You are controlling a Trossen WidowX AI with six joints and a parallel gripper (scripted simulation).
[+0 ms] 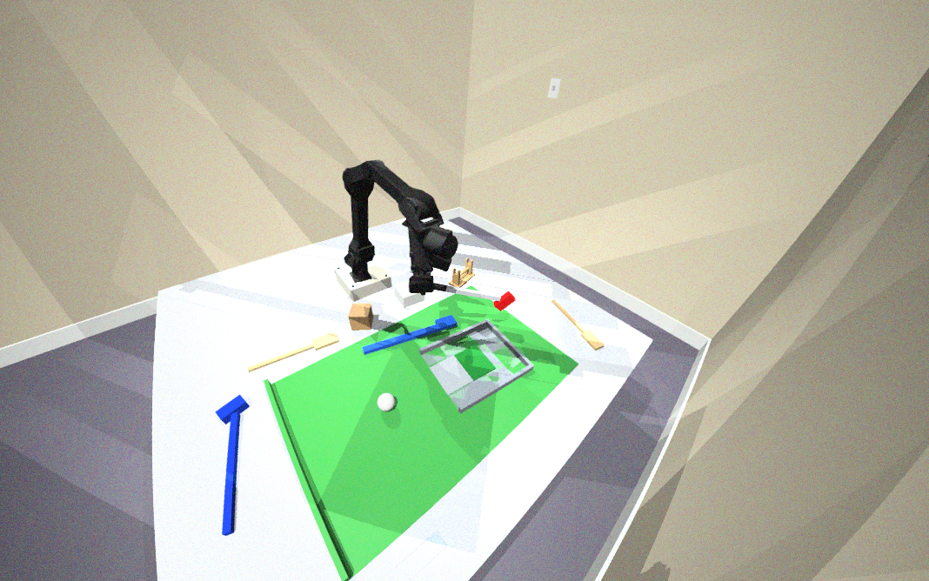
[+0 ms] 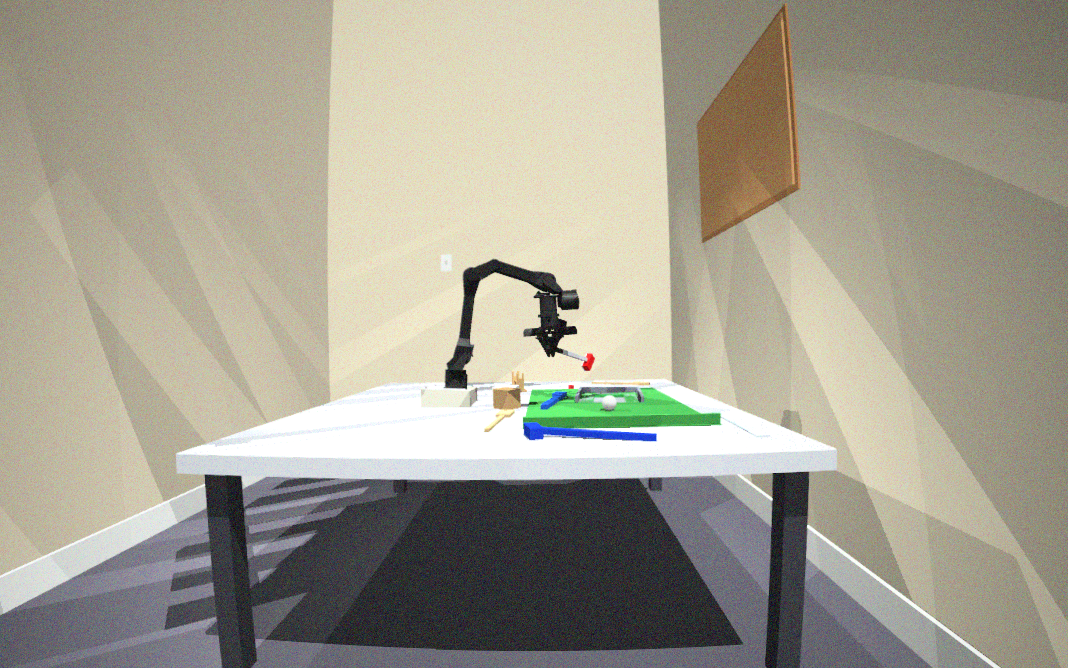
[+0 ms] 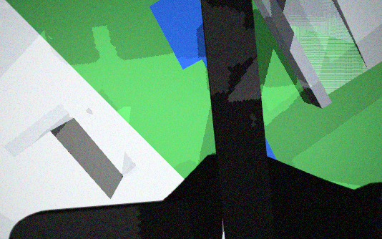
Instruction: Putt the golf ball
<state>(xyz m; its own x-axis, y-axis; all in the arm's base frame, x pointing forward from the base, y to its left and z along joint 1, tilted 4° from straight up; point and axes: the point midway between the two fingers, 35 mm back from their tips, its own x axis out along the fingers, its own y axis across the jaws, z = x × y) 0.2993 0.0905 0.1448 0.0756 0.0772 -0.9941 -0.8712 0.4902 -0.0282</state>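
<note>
The wooden cube is 160 mm to the right of my gripper tip, 120 mm below it and 120 mm behind it. The rest, counted from my gripper tip: white golf ball 210 mm to the right, 190 mm ahead, 120 mm below; then green mat 170 mm ahead, 140 mm below, 70 mm to the right; then white block 160 mm behind, 120 mm below, 30 mm to the left.
</note>
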